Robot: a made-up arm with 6 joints. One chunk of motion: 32 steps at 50 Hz.
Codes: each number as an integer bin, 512 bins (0 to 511) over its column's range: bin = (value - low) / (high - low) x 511, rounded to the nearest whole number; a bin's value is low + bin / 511 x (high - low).
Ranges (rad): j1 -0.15..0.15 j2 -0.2..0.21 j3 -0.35..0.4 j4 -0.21..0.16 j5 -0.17..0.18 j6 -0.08..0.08
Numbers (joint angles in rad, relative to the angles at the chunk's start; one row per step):
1: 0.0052 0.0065 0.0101 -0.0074 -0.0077 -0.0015
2: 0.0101 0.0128 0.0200 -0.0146 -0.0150 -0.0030
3: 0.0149 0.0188 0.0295 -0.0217 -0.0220 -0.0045
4: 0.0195 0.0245 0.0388 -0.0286 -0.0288 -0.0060
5: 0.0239 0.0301 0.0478 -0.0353 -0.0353 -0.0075
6: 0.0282 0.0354 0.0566 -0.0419 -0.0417 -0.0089
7: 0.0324 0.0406 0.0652 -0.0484 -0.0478 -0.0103
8: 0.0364 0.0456 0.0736 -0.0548 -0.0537 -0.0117
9: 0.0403 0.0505 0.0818 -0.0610 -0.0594 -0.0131
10: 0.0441 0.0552 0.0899 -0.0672 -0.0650 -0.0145
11: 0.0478 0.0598 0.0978 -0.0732 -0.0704 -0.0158
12: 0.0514 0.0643 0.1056 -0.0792 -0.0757 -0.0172
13: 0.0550 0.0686 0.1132 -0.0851 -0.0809 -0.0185
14: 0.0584 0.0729 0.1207 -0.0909 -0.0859 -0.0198
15: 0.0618 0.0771 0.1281 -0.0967 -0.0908 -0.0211
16: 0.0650 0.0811 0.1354 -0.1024 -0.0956 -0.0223
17: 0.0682 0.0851 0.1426 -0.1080 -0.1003 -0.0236
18: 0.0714 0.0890 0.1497 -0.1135 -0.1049 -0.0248
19: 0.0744 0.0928 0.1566 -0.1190 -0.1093 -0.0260
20: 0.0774 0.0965 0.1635 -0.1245 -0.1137 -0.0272
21: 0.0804 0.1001 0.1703 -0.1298 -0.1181 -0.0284
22: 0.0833 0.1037 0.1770 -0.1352 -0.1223 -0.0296
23: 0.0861 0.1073 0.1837 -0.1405 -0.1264 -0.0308
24: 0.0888 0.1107 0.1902 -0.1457 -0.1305 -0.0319
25: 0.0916 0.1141 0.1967 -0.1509 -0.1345 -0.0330
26: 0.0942 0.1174 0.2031 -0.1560 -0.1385 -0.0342
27: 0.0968 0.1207 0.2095 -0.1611 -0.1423 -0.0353
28: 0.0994 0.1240 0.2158 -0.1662 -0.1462 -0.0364
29: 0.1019 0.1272 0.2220 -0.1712 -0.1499 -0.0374
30: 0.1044 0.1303 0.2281 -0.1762 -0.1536 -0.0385
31: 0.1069 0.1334 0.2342 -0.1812 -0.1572 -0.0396
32: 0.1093 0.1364 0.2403 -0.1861 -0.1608 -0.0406
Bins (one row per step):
1: 264 257 245 280 237 251
2: 273 265 252 270 226 246
3: 281 273 259 260 216 241
4: 289 280 265 251 206 236
5: 296 287 271 241 197 232
6: 304 293 277 232 187 227
7: 311 300 283 223 178 223
8: 318 306 289 214 170 218
9: 324 312 294 206 161 214
10: 331 318 300 197 153 209
11: 337 324 305 189 145 205
12: 343 329 310 181 138 201
13: 349 335 316 172 130 196
14: 355 340 321 164 123 192
15: 361 345 326 156 116 188
16: 366 350 331 149 109 184
17: 372 355 336 141 102 180
18: 377 360 340 133 95 176
19: 382 365 345 126 89 172
20: 387 370 350 118 82 169
21: 392 374 354 111 76 165
22: 397 379 359 103 70 161
23: 402 383 364 96 64 157
24: 407 387 368 89 58 154
25: 412 391 372 82 52 150
26: 416 396 377 75 46 146
27: 420 400 381 68 40 143
28: 425 404 385 60 35 139
29: 429 408 390 54 29 136
30: 433 412 394 47 24 133
31: 438 416 398 40 19 129
32: 442 419 402 33 13 126

